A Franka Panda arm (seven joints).
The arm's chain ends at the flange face. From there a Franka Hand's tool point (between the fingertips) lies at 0.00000 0.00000 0.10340 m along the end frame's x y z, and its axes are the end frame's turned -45 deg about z.
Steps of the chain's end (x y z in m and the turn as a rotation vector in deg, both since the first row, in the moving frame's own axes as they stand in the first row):
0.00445, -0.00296, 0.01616, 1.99, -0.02, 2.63
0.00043, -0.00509, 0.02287, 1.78, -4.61, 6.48
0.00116, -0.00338, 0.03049, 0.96, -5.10, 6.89
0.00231, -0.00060, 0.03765, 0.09, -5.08, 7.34
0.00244, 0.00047, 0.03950, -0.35, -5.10, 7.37
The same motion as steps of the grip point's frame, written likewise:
0.00781, -0.00145, 0.01610, 1.42, 1.39, 2.63
0.00076, -0.01163, 0.02249, 4.52, -2.00, 6.48
-0.00159, -0.00959, 0.03007, 4.29, -2.93, 6.89
-0.00386, -0.00577, 0.03724, 3.66, -3.53, 7.34
-0.00514, -0.00443, 0.03909, 3.36, -3.85, 7.37

